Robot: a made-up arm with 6 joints.
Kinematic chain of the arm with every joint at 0, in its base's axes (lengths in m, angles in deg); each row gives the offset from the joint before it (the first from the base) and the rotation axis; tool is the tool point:
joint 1: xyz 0 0 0.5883 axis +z
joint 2: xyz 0 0 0 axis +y
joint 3: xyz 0 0 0.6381 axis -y
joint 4: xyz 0 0 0 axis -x
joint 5: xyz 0.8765 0 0 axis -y
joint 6: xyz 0 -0.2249 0 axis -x
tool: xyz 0 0 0
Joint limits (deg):
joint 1: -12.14..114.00
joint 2: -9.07..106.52
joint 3: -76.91..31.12
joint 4: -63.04..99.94
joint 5: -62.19..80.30
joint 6: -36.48..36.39
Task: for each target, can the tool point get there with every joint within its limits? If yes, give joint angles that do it. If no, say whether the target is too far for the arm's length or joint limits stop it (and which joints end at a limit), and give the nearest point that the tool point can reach.
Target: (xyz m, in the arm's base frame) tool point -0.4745 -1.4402 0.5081
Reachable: no: joint limits stop it (at a limit: joint 2) | nearest point -0.1084 -0.3289 0.4571 | short by 1.171 m
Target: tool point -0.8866 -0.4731 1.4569
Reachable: no: joint limits stop it (at a limit: joint 2, joint 3, joint 4) | nearest point -0.2392 -0.1276 0.6594 | short by 1.084 m
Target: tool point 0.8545 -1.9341 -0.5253
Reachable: no: too far | nearest point 0.9234 -0.4276 -0.3017 | short by 1.525 m
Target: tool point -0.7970 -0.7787 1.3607
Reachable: no: joint limits stop it (at a limit: joint 2, joint 3, joint 4) | nearest point -0.1939 -0.1894 0.6594 | short by 1.097 m
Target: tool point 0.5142 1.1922 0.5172
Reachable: yes | joints 75.31 54.40 17.07 29.83 -34.74 6.30
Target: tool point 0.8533 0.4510 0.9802
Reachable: yes | joints 38.51 8.49 -16.03 37.51 -39.97 -3.06
